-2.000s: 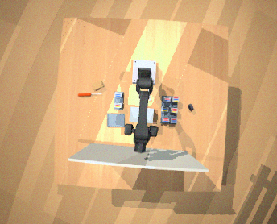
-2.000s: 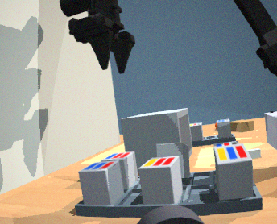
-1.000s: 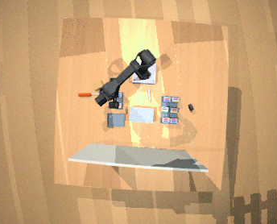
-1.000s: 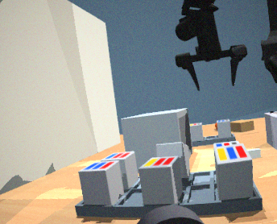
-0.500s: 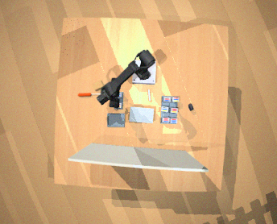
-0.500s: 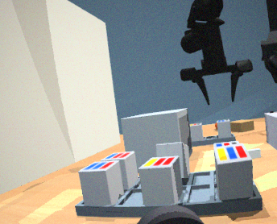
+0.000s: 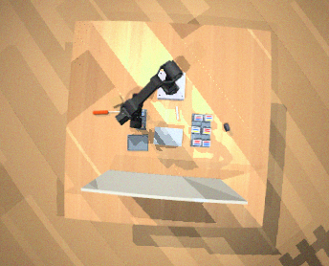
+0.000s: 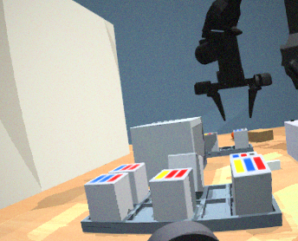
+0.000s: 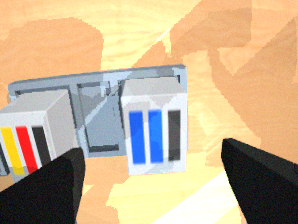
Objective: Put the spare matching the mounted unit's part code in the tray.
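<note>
Right now the grey tray is 17 cm ahead of my gripper tip, 7 cm below it and 4 cm to the right of it. Round my gripper tip: rack: 36 cm to the left, 15 cm ahead, 7 cm below; tan block: 13 cm to the right, 9 cm behind, 6 cm below; grey mounted unit: 16 cm to the left, 16 cm ahead, 3 cm below.
</note>
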